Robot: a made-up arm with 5 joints.
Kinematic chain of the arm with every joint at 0, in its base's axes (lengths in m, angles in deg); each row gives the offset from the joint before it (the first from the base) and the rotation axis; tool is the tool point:
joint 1: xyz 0 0 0.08 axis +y
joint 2: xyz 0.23 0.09 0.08 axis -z
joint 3: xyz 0.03 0 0.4 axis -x
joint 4: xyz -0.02 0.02 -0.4 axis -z
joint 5: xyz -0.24 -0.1 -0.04 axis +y
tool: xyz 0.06 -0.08 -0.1
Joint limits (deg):
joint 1: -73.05..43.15
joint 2: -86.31..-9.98
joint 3: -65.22..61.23
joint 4: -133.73..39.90
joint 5: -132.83..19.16
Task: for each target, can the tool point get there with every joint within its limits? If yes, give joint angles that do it. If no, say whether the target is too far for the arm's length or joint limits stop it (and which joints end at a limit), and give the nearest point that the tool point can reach.
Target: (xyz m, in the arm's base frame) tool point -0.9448 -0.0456 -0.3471
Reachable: no: joint limits stop it (at a limit: joint 3, joint 4, joint 5) | nearest point -0.3968 0.0158 -0.0994 | short by 0.605 m
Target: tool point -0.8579 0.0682 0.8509
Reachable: no: joint limits stop it (at a limit: joint 1, joint 3, joint 5) | nearest point -0.3354 0.0554 0.8499 | short by 0.523 m
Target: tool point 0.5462 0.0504 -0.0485
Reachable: yes | joints 26.60 -37.51 30.17 -115.19 -71.22
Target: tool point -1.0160 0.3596 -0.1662
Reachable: no: joint limits stop it (at a limit: joint 3, joint 4, joint 5) | nearest point -0.4128 0.2348 -0.0200 | short by 0.633 m
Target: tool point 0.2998 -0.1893 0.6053
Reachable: yes | joints -25.99 -50.43 36.56 -32.37 -116.57
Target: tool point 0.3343 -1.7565 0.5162
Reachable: no: too far | nearest point 0.3074 -0.5190 0.4810 | short by 1.238 m
